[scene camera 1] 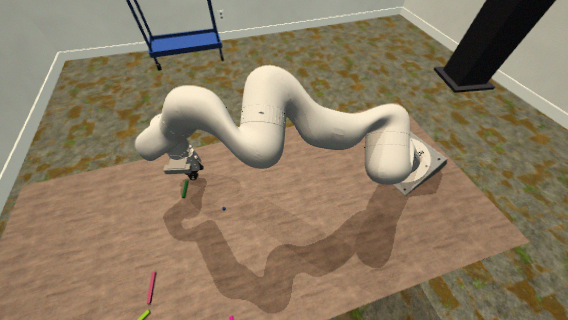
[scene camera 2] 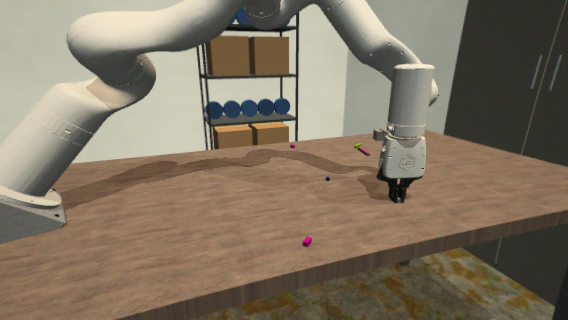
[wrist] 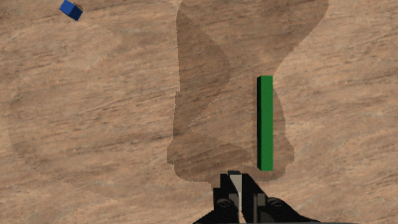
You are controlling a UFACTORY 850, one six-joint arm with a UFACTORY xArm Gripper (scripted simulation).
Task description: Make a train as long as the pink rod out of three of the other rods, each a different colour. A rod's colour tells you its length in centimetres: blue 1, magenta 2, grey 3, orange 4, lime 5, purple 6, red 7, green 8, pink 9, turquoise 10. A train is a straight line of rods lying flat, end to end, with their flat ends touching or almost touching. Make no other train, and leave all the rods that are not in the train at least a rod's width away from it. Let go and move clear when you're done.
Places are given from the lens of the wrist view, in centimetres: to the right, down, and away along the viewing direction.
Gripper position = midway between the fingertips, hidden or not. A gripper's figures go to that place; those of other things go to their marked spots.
my gripper [wrist: 233,190]: 3, 7, 15
green rod [wrist: 264,83]: 6, -2, 14
